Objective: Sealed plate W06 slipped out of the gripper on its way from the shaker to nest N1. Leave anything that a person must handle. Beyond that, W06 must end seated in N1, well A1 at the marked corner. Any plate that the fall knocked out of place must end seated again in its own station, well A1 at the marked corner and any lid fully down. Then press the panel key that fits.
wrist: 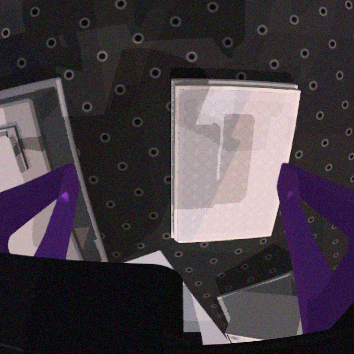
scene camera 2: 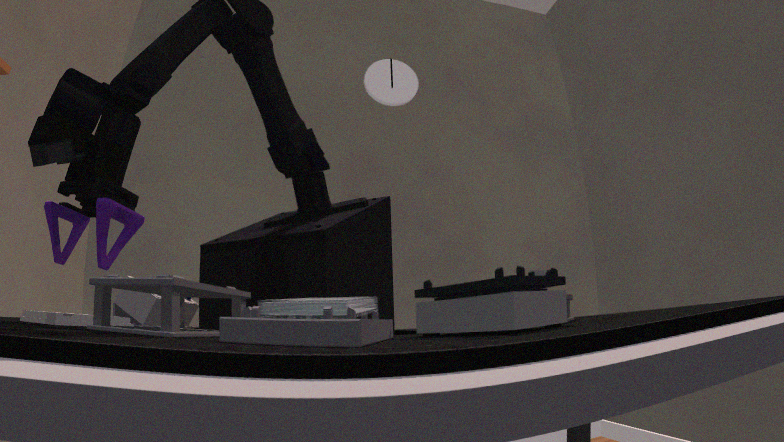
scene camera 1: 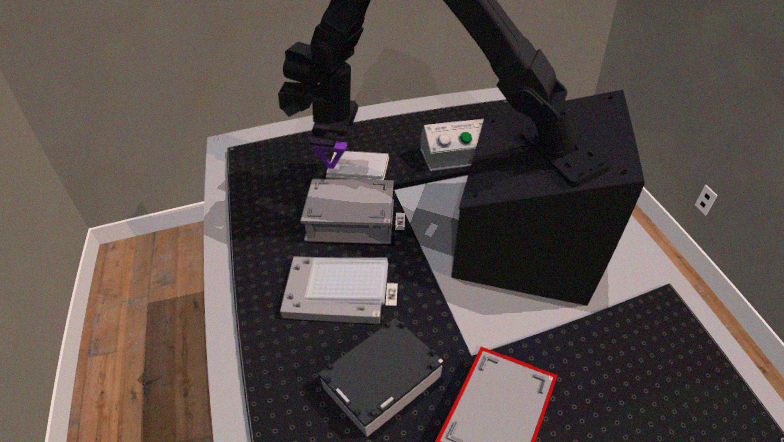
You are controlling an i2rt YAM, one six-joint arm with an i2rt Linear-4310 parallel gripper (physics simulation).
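Seen in the pictures: gripper, between the fingertips: (wrist: 177, 174) (scene camera 2: 79, 266) (scene camera 1: 335, 152); arm's base, origin of its link: (scene camera 2: 316, 214) (scene camera 1: 563, 150).
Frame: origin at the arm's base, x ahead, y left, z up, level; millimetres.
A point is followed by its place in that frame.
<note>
A pale sealed plate, seemingly W06 (scene camera 1: 366, 163) {z -208, x 262, y -311 mm} (scene camera 2: 54, 318) {z -215, x 352, y -307 mm} (wrist: 235, 165) {z -208, x 286, y -323 mm}, lies flat on the dark mat behind nest N1 (scene camera 1: 351, 200) {z -168, x 321, y -153 mm} (scene camera 2: 170, 283) {z -174, x 422, y -127 mm} (wrist: 37, 129) {z -169, x 371, y -234 mm}. N1 is a raised grey stand with bare corner guides. My gripper (scene camera 1: 331, 163) {z -150, x 329, y -291 mm} (scene camera 2: 83, 265) {z -150, x 329, y -291 mm} (wrist: 177, 174) {z -150, x 329, y -291 mm} is open and empty, above the mat, with its fingertips spread on either side in the wrist view; the right one overlaps the plate's edge. A clear plate (scene camera 1: 346, 280) {z -179, x 363, y 22 mm} (scene camera 2: 318, 307) {z -191, x 427, y 11 mm} rests on nest N2 (scene camera 1: 329, 311) {z -201, x 400, y 61 mm} (scene camera 2: 296, 331) {z -211, x 466, y -5 mm}, shifted towards its tag side; left guides show uncovered. Its seating is unclear.
The panel (scene camera 1: 450, 159) {z -214, x 75, y -286 mm} (wrist: 265, 312) {z -182, x 128, y -310 mm} has a white key (scene camera 1: 443, 140) {z -155, x 97, y -280 mm} and a green key (scene camera 1: 466, 137) {z -154, x 44, y -279 mm}. A dark-topped station (scene camera 1: 381, 365) {z -168, x 345, y 193 mm} (scene camera 2: 494, 312) {z -201, x 411, y 175 mm} stands in front of N2. A red-edged grey holder (scene camera 1: 499, 406) {z -182, x 205, y 292 mm} lies beside it. The black base (scene camera 1: 538, 241) {z -103, x 68, y 86 mm} stands right of N1.
</note>
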